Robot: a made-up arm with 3 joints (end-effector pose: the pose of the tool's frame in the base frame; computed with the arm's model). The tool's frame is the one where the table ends.
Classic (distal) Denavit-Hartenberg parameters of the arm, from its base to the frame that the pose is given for. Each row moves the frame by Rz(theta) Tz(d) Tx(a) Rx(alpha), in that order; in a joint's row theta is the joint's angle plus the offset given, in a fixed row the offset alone. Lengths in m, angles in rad.
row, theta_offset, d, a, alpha
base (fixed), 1.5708, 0.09, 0, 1.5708
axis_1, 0, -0.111, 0.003, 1.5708
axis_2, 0, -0.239, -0.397, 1.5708
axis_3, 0, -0.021, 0.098, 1.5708
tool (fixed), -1.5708, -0.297, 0, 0
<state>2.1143 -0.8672 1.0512</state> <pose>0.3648 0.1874 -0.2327 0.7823 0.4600 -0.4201 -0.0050</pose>
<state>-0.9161 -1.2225 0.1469</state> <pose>0.2191 -0.1124 0.1229 0.7060 -0.4151 0.2153 0.5320</pose>
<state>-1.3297 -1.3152 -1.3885</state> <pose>-0.0214 0.2737 0.1560 0.7911 0.0233 0.5976 0.1284</pose>
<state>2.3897 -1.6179 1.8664</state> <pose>0.5969 -0.2002 -0.0401 0.6668 0.1786 -0.6141 -0.3827</pose>
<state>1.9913 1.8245 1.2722</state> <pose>-0.7474 -0.1127 0.1999 0.5728 0.2153 0.7894 0.0482</pose>
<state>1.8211 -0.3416 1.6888</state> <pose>0.1444 -0.0094 -0.5862 0.9833 0.0651 -0.1671 -0.0311</pose>
